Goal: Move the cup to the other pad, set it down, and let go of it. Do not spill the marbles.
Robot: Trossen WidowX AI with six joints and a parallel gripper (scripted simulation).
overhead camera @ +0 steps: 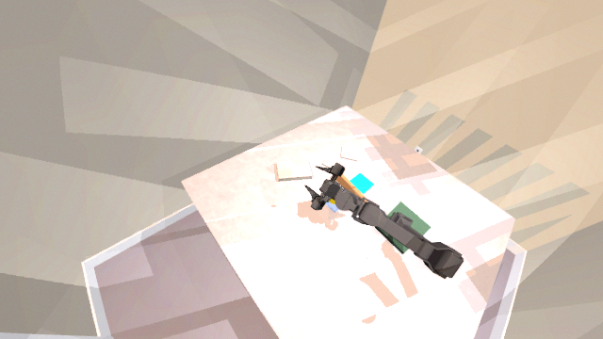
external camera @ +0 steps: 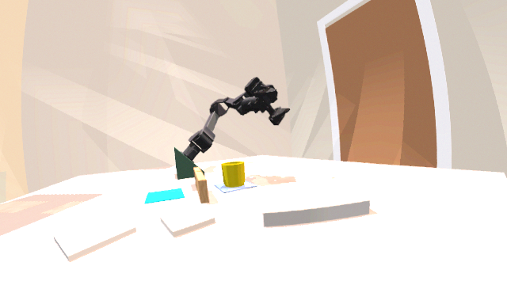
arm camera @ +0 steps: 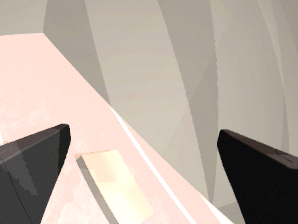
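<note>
The yellow cup lies 220 mm below my gripper tip, 150 mm to the right of it and 80 mm behind it. From my gripper tip the other things lie so: wooden bar (260 mm to the right, 240 mm below, 100 mm behind); then green marble (240 mm below, 150 mm to the right, 70 mm behind); then blue pad (260 mm below, 150 mm to the right, 80 mm behind).
</note>
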